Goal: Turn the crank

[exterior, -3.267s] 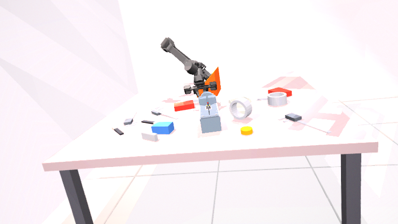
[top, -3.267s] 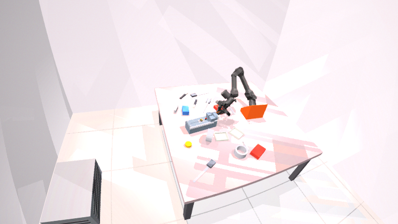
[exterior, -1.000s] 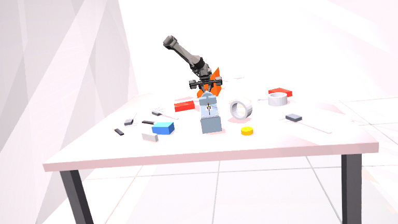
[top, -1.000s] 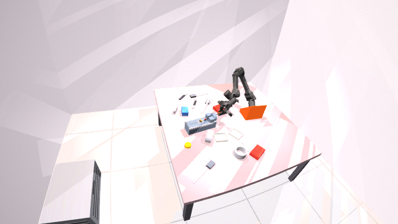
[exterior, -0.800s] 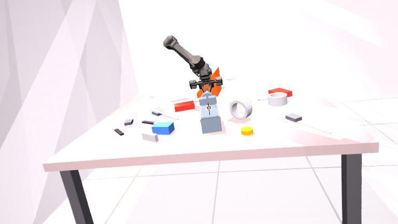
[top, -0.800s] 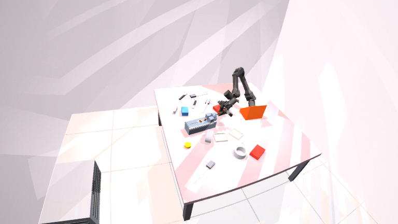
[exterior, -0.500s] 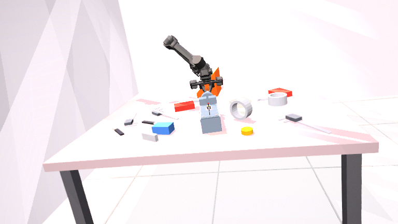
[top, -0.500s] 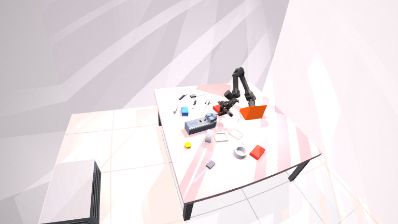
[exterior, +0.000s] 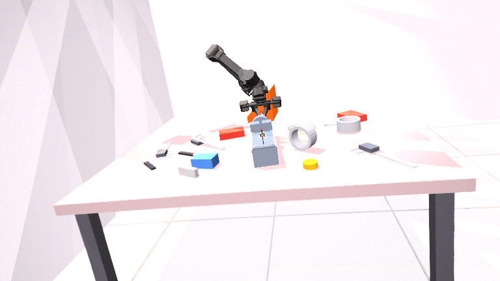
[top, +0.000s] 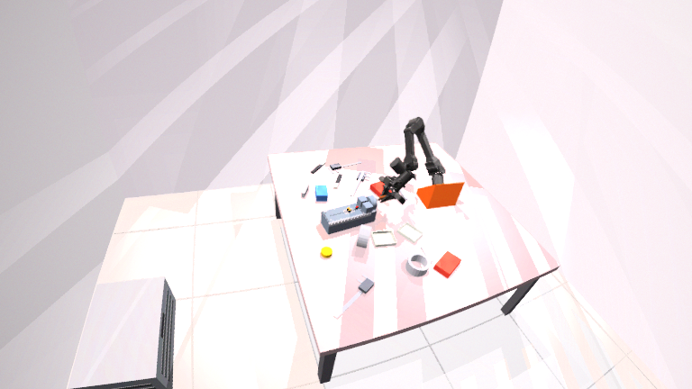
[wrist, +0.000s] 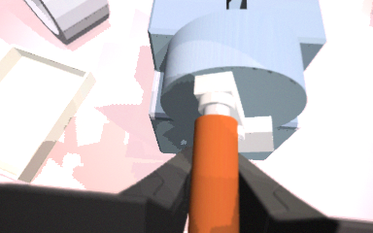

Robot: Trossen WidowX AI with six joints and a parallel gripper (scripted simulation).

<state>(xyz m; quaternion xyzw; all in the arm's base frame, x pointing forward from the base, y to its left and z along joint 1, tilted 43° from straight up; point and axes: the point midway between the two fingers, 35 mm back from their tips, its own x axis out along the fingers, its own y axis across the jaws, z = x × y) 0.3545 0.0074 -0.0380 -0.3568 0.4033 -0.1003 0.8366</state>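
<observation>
My gripper tip is now 120 mm short of the red pointer, 10 mm to the right of it and 10 mm above it. From my gripper tip the other things lie so: orange handle (20 mm behind, 20 mm above); yellow disc (320 mm ahead, 190 mm to the left, 90 mm below); blue block (240 mm ahead, 210 mm to the right, 80 mm below).
</observation>
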